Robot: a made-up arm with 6 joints. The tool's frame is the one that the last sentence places. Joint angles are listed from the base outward.
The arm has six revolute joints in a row. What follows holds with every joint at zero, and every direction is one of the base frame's.
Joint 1 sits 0.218 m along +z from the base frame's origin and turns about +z.
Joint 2 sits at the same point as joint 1 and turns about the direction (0, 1, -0.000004).
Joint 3 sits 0.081 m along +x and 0.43 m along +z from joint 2 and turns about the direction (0, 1, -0.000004).
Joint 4 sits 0.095 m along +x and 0.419 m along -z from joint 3 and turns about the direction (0, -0.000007, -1).
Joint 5 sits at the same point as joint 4 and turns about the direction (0, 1, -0.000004).
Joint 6 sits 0.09 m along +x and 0.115 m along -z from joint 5 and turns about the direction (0, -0.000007, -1).
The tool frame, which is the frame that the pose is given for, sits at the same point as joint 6; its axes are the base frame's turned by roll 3.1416, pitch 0 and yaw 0 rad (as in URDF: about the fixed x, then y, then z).
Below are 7 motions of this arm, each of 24 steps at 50 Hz.
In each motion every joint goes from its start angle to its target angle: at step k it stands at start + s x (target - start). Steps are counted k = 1, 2, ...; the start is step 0. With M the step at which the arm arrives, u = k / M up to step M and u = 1 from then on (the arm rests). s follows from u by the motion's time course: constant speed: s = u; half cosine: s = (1 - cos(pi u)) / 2; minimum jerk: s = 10 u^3 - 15 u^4 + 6 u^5.
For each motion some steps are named. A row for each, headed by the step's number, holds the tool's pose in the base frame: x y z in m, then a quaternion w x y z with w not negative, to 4 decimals.
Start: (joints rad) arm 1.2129 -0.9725 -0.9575 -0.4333 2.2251 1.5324
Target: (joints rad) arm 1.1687 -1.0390 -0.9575 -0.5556 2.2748 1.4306
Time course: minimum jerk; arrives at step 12
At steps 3, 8, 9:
3: 0.0919 0.0648 0.6409 0.1789 0.9360 -0.2578 0.1595
8: 0.0938 0.0336 0.6480 0.1875 0.9278 -0.2667 0.1813
9: 0.0938 0.0287 0.6491 0.1890 0.9264 -0.2683 0.1845

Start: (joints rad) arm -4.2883 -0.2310 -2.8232 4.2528 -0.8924 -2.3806
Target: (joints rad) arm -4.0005 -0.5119 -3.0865 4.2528 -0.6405 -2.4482
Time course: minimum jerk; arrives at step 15
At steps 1, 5, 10, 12, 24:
1: -0.1135 -0.0666 1.0773 0.8291 -0.2056 -0.3996 0.3327
5: -0.0750 -0.1380 1.0810 0.8501 -0.1317 -0.3800 0.3400
10: 0.0780 -0.3132 1.0532 0.8803 0.0717 -0.2916 0.3673
12: 0.1272 -0.3504 1.0363 0.8809 0.1227 -0.2608 0.3754
24: 0.1467 -0.3633 1.0287 0.8803 0.1417 -0.2483 0.3786

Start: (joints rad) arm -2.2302 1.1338 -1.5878 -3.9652 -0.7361 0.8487
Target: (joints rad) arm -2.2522 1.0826 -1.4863 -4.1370 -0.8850 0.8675
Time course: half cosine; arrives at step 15
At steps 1, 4, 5, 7, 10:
1: -0.4610 -0.4218 -0.0731 0.2434 -0.8960 -0.3601 0.0908
4: -0.4628 -0.4159 -0.0671 0.2595 -0.8895 -0.3653 0.0896
5: -0.4637 -0.4127 -0.0638 0.2683 -0.8858 -0.3681 0.0891
7: -0.4660 -0.4056 -0.0561 0.2886 -0.8768 -0.3745 0.0880
10: -0.4692 -0.3953 -0.0441 0.3193 -0.8621 -0.3838 0.0872

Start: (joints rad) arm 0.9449 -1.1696 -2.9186 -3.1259 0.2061 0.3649
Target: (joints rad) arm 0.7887 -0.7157 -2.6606 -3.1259 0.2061 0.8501
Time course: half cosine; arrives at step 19
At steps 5, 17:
5: -0.4690 -0.6138 0.8345 0.6697 0.1147 -0.4825 0.5528
17: -0.2767 -0.2795 1.1176 0.6621 -0.0052 -0.2280 0.7139

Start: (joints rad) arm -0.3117 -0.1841 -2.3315 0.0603 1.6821 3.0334
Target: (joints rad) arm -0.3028 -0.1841 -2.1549 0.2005 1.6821 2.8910
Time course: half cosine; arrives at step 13
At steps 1, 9, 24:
1: 0.3030 -0.0895 1.0394 0.4001 0.0763 0.9114 -0.0581
9: 0.3534 -0.0891 0.9943 0.3475 0.0021 0.9376 -0.0144
24: 0.3663 -0.0885 0.9807 0.3335 -0.0180 0.9426 -0.0006

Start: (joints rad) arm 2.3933 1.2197 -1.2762 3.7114 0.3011 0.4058
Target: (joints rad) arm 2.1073 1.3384 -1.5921 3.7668 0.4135 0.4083
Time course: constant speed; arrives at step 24
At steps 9, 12, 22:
9: -0.3887 0.4084 -0.2749 0.0801 -0.5801 0.7824 0.2120
12: -0.3833 0.4350 -0.2784 0.0869 -0.5594 0.7922 0.2280
22: -0.3539 0.5231 -0.2867 0.1134 -0.4876 0.8195 0.2791

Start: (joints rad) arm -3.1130 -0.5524 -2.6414 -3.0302 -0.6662 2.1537
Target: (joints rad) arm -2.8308 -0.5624 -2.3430 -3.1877 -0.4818 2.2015
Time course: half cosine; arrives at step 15
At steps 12, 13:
12: 0.0213 0.0106 1.0835 0.8822 0.1980 -0.2846 -0.3188
13: 0.0147 0.0100 1.0827 0.8826 0.2009 -0.2856 -0.3148

